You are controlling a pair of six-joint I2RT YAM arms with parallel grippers.
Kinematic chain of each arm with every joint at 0, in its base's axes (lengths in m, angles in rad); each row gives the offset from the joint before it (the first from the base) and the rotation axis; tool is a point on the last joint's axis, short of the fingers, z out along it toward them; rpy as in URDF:
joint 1: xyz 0 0 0.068 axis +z
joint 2: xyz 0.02 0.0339 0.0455 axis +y
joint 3: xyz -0.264 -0.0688 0 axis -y
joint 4: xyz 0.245 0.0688 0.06 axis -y
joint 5: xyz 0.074 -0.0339 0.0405 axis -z
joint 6: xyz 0.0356 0 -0.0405 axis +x
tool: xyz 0 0 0 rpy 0 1.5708 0
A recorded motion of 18 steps. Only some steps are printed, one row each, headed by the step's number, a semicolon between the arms.
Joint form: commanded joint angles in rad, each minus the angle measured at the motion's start. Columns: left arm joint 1, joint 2, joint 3, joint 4, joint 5, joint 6; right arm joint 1, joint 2, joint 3, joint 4, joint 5, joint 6.
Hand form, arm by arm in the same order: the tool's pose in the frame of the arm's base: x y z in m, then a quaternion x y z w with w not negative. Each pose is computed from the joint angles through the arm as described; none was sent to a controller.
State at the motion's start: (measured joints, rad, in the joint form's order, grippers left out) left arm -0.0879 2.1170 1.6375 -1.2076 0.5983 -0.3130; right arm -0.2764 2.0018 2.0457 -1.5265 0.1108 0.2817
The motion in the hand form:
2: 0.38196 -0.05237 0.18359 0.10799 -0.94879 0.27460 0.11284; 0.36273 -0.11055 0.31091 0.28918 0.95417 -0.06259 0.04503
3: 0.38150 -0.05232 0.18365 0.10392 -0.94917 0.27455 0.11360; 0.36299 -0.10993 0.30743 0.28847 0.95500 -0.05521 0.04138
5: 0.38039 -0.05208 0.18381 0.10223 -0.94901 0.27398 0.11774; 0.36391 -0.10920 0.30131 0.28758 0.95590 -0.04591 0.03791
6: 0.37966 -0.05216 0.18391 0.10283 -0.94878 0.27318 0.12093; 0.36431 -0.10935 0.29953 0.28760 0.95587 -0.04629 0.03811
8: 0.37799 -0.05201 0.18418 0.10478 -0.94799 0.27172 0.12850; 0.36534 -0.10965 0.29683 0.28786 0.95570 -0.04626 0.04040
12: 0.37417 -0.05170 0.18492 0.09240 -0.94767 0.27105 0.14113; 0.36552 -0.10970 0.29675 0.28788 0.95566 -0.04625 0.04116
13: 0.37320 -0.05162 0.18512 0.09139 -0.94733 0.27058 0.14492; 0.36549 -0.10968 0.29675 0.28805 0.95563 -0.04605 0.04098
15: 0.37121 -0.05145 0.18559 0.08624 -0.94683 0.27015 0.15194; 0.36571 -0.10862 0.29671 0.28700 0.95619 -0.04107 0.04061
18: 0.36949 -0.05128 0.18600 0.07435 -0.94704 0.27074 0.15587; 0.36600 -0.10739 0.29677 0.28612 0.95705 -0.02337 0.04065
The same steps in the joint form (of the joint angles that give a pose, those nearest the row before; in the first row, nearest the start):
2: 0.0031 -0.0206 -0.0035 -0.0313 -0.0080 0.0412; -0.0076 -0.0198 -0.0462 0.0275 0.0153 0.0172
3: 0.0031 -0.0206 -0.0034 -0.0359 -0.0084 0.0511; -0.0073 -0.0198 -0.0599 0.0339 0.0004 0.0168
5: 0.0034 -0.0206 -0.0034 -0.0470 -0.0084 0.0584; -0.0065 -0.0198 -0.0843 0.0515 -0.0183 0.0164
6: 0.0030 -0.0206 -0.0034 -0.0538 -0.0088 0.0587; -0.0065 -0.0199 -0.0916 0.0591 -0.0175 0.0164
8: 0.0031 -0.0206 -0.0034 -0.0702 -0.0088 0.0595; -0.0065 -0.0199 -0.1027 0.0748 -0.0175 0.0168
12: 0.0031 -0.0206 -0.0034 -0.1080 -0.0084 0.0969; -0.0065 -0.0199 -0.1030 0.0767 -0.0175 0.0168
13: 0.0030 -0.0206 -0.0035 -0.1175 -0.0084 0.1018; -0.0065 -0.0198 -0.1030 0.0763 -0.0179 0.0172
15: 0.0030 -0.0206 -0.0034 -0.1374 -0.0084 0.1186; -0.0046 -0.0199 -0.1030 0.0756 -0.0278 0.0172
18: 0.0030 -0.0206 -0.0034 -0.1545 -0.0091 0.1488; -0.0046 -0.0202 -0.1030 0.0755 -0.0633 0.0164

